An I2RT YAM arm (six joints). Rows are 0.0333 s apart.
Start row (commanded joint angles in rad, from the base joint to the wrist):
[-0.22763, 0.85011, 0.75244, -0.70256, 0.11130, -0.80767]
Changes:
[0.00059, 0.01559, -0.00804, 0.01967, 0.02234, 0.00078]
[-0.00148, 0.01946, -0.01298, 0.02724, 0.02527, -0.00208]
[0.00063, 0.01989, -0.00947, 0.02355, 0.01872, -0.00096]
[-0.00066, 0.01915, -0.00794, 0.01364, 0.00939, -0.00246]
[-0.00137, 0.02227, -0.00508, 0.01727, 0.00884, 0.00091]
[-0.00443, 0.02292, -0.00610, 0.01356, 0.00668, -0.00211]
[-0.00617, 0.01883, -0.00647, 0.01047, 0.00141, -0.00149]
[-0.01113, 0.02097, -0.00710, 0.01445, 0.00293, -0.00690]
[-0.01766, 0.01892, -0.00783, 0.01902, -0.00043, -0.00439]
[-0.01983, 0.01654, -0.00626, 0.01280, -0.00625, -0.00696]
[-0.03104, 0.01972, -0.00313, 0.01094, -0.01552, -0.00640]
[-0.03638, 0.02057, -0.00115, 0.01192, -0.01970, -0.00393]
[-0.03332, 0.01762, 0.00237, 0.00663, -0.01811, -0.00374]
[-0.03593, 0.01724, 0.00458, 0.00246, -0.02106, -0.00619]
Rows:
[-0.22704, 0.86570, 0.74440, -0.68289, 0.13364, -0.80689]
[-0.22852, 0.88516, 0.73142, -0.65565, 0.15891, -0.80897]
[-0.22789, 0.90505, 0.72195, -0.63210, 0.17763, -0.80993]
[-0.22855, 0.92420, 0.71401, -0.61846, 0.18702, -0.81239]
[-0.22992, 0.94647, 0.70893, -0.60119, 0.19586, -0.81148]
[-0.23435, 0.96939, 0.70283, -0.58763, 0.20254, -0.81359]
[-0.24052, 0.98822, 0.69636, -0.57716, 0.20395, -0.81508]
[-0.25165, 1.00919, 0.68926, -0.56271, 0.20688, -0.82198]
[-0.26931, 1.02811, 0.68143, -0.54369, 0.20645, -0.82637]
[-0.28914, 1.04465, 0.67517, -0.53089, 0.20020, -0.83333]
[-0.32018, 1.06437, 0.67204, -0.51995, 0.18468, -0.83973]
[-0.35656, 1.08494, 0.67089, -0.50803, 0.16498, -0.84366]
[-0.38988, 1.10256, 0.67326, -0.50140, 0.14687, -0.84740]
[-0.42581, 1.11980, 0.67784, -0.49894, 0.12581, -0.85359]

